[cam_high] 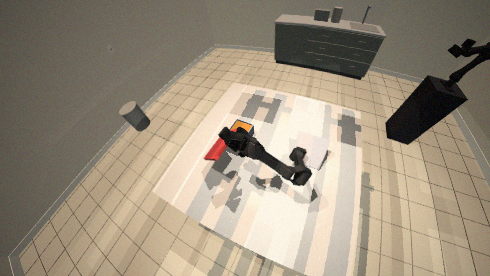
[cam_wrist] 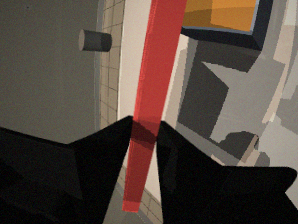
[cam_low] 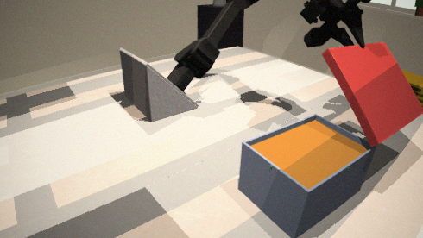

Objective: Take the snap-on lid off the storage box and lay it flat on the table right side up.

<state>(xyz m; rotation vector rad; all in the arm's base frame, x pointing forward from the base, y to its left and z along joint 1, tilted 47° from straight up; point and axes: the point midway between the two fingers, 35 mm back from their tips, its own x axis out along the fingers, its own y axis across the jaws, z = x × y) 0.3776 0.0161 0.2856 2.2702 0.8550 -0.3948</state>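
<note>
Now: gripper tip 60 mm short of the lid and 50 mm above it. The rest, counted from my gripper tip: storage box (50 mm ahead, 190 mm to the right, 180 mm below).
</note>
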